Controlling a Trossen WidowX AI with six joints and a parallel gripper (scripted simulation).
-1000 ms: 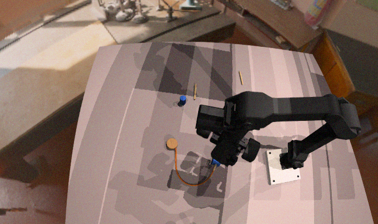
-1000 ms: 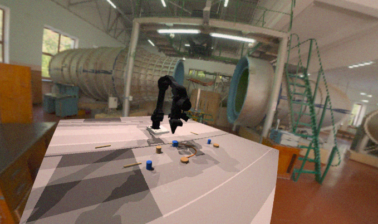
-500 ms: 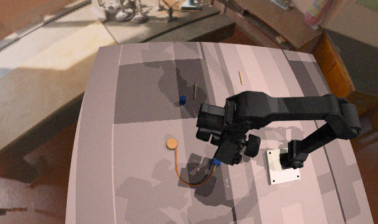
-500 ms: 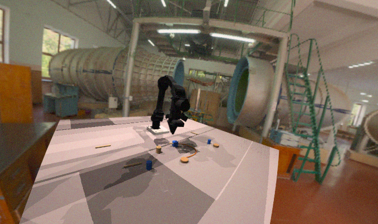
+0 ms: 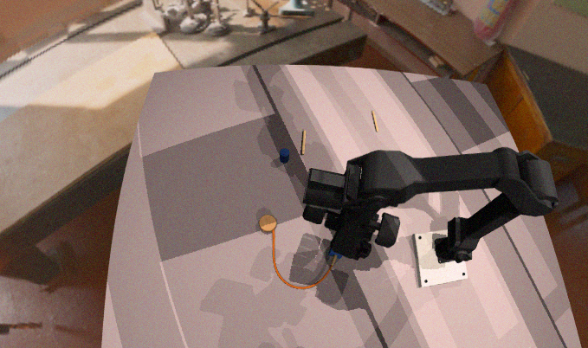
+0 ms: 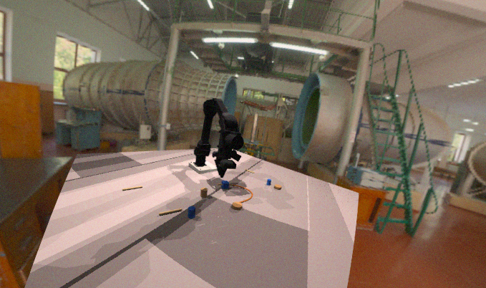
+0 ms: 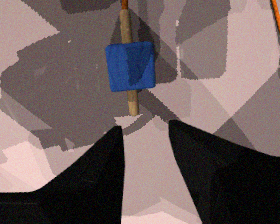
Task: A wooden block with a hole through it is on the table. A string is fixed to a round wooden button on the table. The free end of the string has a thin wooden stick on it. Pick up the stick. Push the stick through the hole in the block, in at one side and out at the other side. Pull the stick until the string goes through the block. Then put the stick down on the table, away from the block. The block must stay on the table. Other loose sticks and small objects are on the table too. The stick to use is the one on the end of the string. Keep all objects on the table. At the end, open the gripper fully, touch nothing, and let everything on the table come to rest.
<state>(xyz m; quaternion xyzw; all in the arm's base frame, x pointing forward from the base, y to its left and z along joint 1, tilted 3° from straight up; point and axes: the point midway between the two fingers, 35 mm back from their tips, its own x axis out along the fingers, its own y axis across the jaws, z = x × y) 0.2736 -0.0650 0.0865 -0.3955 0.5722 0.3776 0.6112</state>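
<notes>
My gripper tip is now 50 mm above the blue cube, 30 mm to the right of it and 10 mm short of it. Also, from my gripper tip: round wooden button (160 mm ahead, 50 mm to the right, 50 mm below); short wooden cylinder (110 mm to the right, 40 mm below, 20 mm ahead); thin wooden stick (50 mm below, 40 mm to the left, 10 mm ahead).
</notes>
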